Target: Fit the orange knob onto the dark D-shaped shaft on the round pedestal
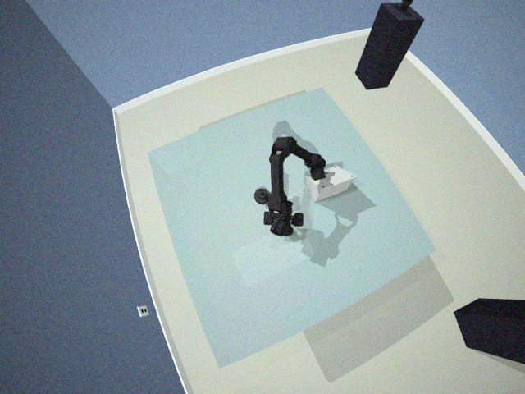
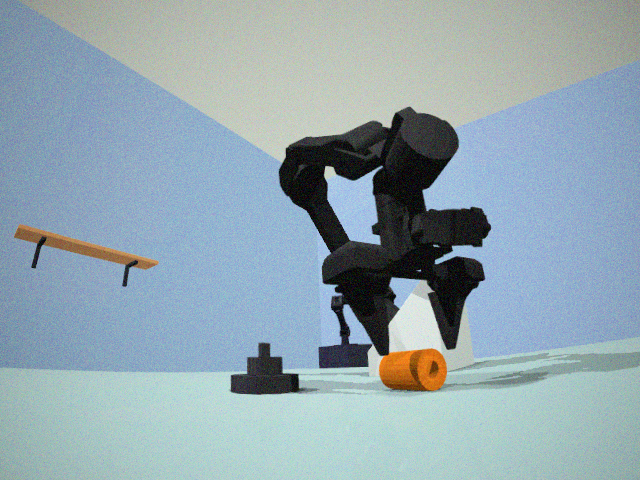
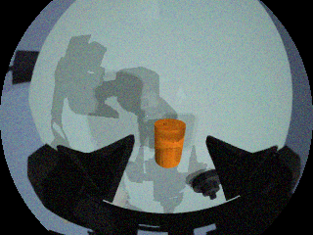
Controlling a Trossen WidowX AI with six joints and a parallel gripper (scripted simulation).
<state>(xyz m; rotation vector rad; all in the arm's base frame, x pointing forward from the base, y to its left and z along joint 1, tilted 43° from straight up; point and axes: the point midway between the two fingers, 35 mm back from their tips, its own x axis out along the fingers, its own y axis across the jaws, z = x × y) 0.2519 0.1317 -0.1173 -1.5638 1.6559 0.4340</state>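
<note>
Right now the orange knob is 20 mm to the right of my gripper tip, 20 mm below it and 10 mm behind it. The rest, counted from my gripper tip: round dark pedestal (180 mm to the right, 60 mm ahead, 10 mm below).
</note>
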